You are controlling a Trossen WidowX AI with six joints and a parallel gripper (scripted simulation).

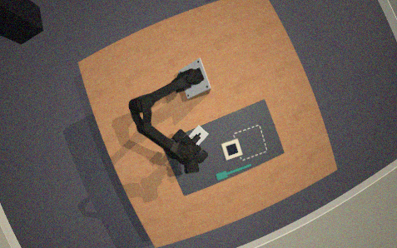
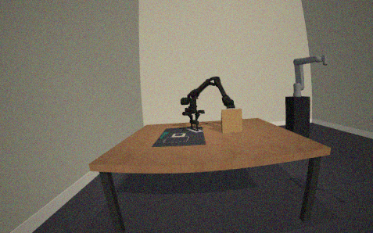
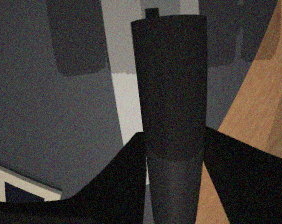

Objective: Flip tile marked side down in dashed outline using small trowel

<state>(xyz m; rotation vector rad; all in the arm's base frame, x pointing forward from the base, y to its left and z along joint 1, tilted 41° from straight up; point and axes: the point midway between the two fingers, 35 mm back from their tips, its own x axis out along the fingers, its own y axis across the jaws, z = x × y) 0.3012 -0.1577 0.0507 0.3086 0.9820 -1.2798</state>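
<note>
My gripper tip is 20 cm to the right of the cream tile, 11 cm short of it and 6 cm above it. Round my gripper tip: teal trowel: 24 cm ahead, 15 cm to the left, 6 cm below.
</note>
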